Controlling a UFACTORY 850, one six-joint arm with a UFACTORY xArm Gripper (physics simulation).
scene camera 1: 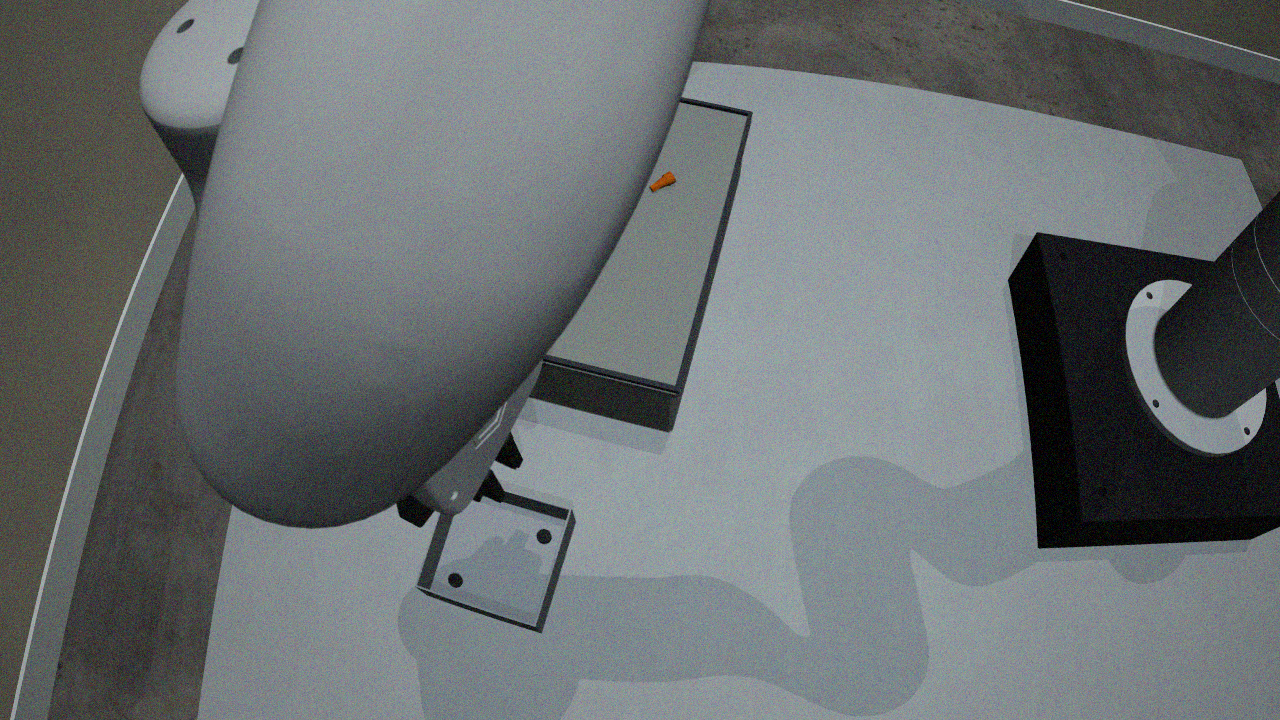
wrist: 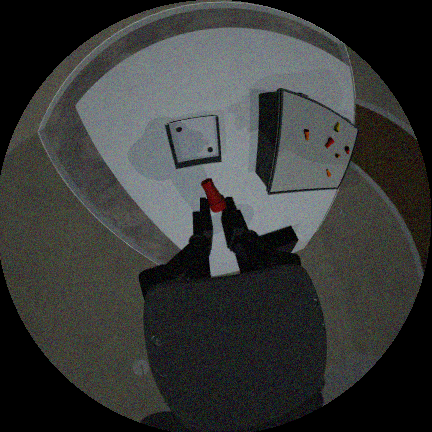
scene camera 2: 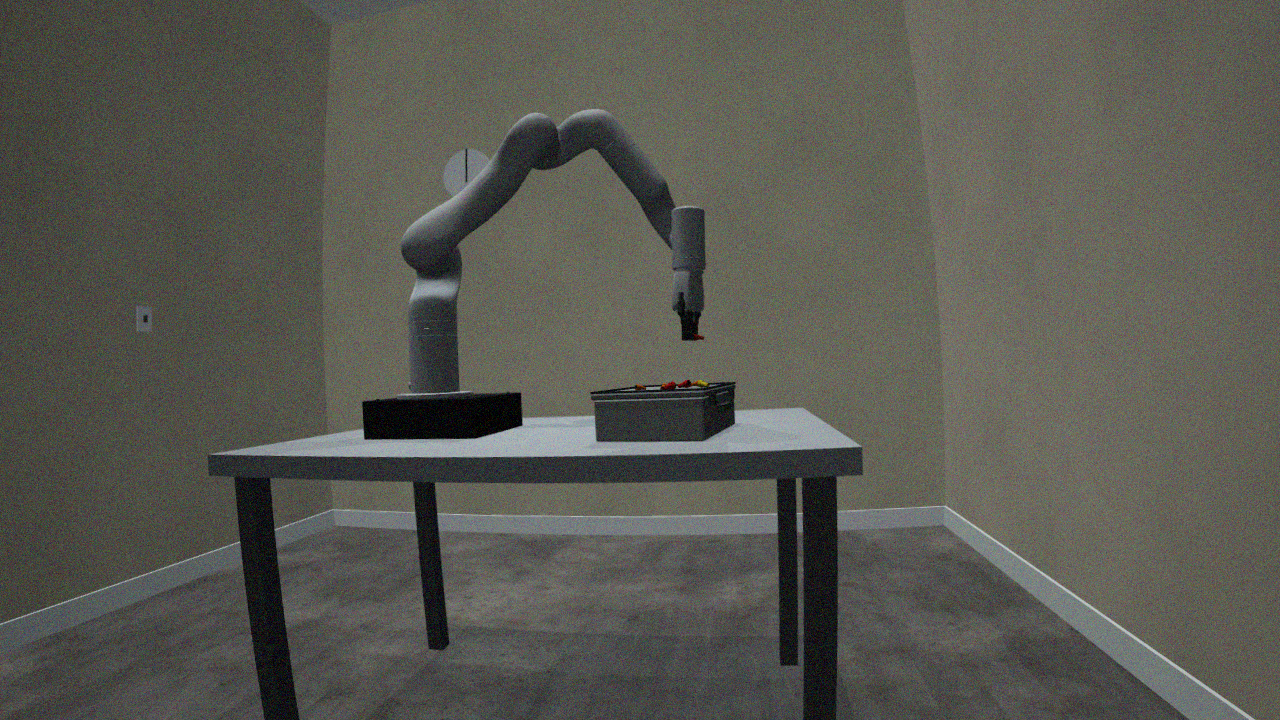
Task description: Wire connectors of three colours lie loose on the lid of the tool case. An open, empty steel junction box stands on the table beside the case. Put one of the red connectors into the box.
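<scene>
My gripper (scene camera 2: pixel 691 338) (wrist: pixel 214 208) is shut on a red connector (wrist: pixel 213 195) (scene camera 2: pixel 699 337), held well above the table; its narrow end points away from the gripper in the wrist view. The open steel junction box (scene camera 1: pixel 556 573) (wrist: pixel 219 139) stands on the table beside the tool case and holds no connector. In scene camera 1 the fingers show partly, near the box's upper edge, and the held connector is hidden. Another red connector (wrist: pixel 329 142) (scene camera 2: pixel 668 385) and a small red one (wrist: pixel 347 150) lie on the lid of the tool case (scene camera 1: pixel 626 331) (scene camera 2: pixel 648 419) (wrist: pixel 295 172).
Orange connectors (wrist: pixel 307 134) (scene camera 1: pixel 663 181) and a yellow connector (wrist: pixel 337 127) (scene camera 2: pixel 701 383) also lie on the lid. The arm covers much of the case in scene camera 1. The black base block (scene camera 1: pixel 1109 465) (scene camera 2: pixel 438 418) stands on the table (scene camera 1: pixel 850 376) (scene camera 2: pixel 537 467).
</scene>
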